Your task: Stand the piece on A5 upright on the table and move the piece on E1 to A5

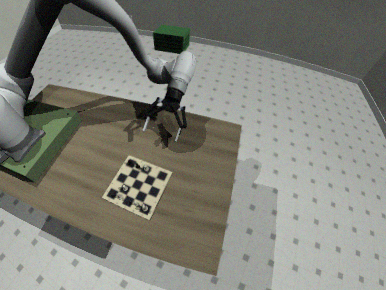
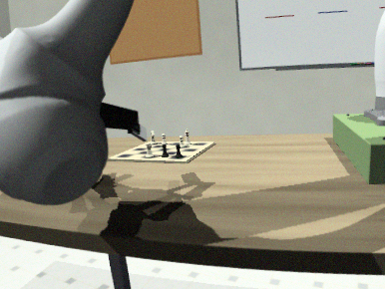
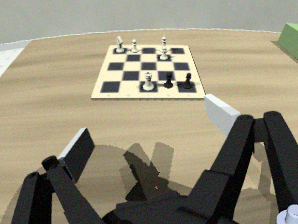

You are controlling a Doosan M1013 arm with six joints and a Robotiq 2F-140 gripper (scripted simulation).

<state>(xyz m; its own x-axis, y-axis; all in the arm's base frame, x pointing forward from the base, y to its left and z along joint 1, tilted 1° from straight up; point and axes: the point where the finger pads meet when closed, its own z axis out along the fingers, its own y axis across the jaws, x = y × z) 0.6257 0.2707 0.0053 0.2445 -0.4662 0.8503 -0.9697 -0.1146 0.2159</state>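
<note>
Right now my hand is 230 mm to the left of the small chessboard, 70 mm above it and 10 mm past it.
</note>
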